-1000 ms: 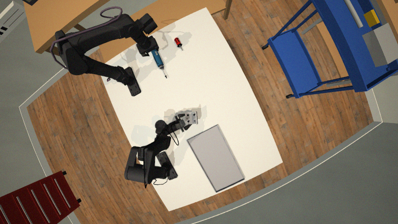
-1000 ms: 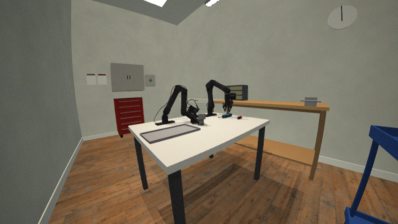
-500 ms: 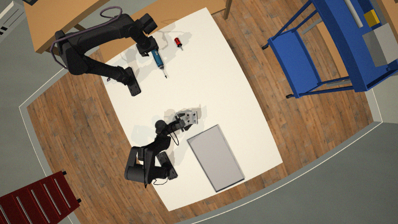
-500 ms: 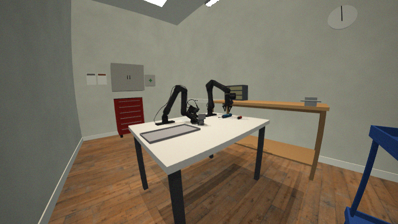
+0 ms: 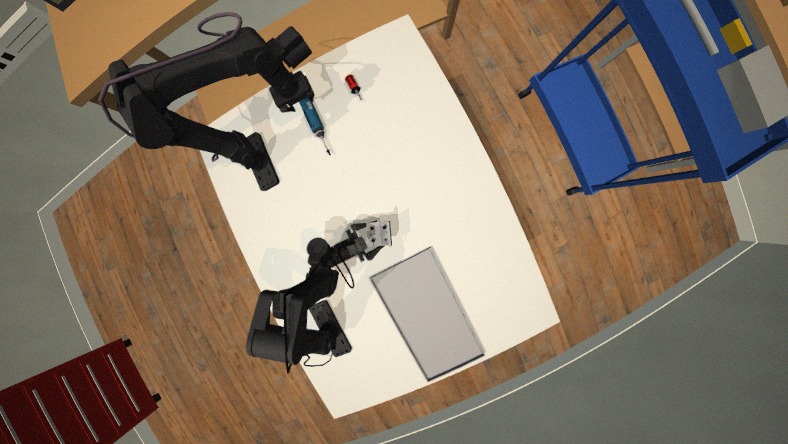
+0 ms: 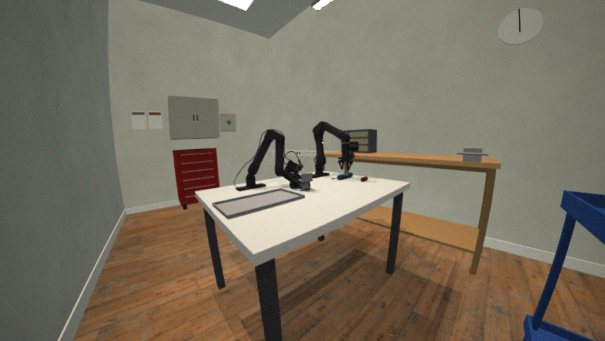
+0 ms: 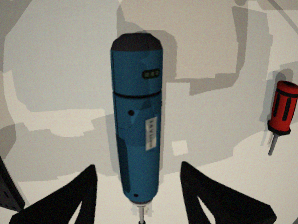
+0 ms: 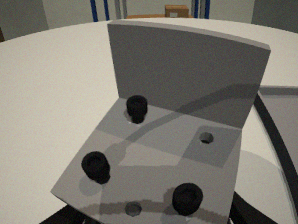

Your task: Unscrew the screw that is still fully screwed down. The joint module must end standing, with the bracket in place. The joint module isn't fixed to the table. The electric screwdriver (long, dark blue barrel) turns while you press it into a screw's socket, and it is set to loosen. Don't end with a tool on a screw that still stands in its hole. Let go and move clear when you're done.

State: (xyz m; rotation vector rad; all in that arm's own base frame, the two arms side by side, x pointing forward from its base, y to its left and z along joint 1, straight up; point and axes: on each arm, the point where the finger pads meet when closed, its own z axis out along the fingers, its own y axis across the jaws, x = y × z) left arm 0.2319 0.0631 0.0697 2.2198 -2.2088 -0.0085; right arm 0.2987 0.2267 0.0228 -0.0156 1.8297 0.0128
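The grey bracket is 5 cm above my right hand. The rest, counted from my right hand: flat grey tray 32 cm to the right, 4 cm ahead, 2 cm below; then red-handled screwdriver 47 cm to the left, 11 cm ahead, 1 cm below.
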